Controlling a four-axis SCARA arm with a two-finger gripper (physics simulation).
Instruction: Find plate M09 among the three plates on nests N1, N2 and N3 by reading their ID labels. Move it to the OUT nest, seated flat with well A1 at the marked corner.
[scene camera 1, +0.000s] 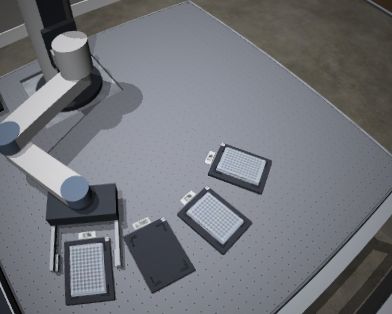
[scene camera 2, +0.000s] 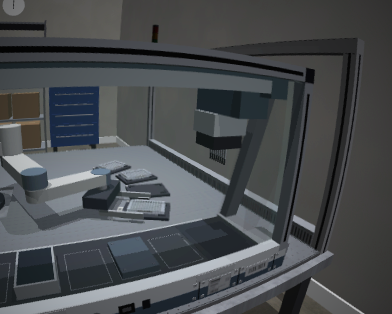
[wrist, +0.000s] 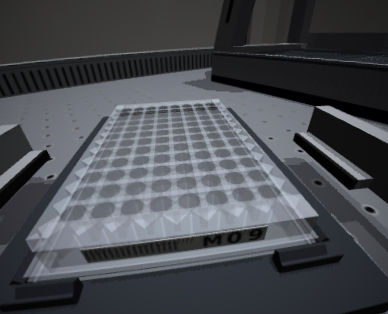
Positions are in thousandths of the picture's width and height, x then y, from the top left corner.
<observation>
The gripper (scene camera 1: 218, 858) holds nothing. Further things: a nest N1 (scene camera 1: 659, 604) and a nest N3 (wrist: 865, 852).
The gripper shows as well in the wrist view (wrist: 450, 419).
</observation>
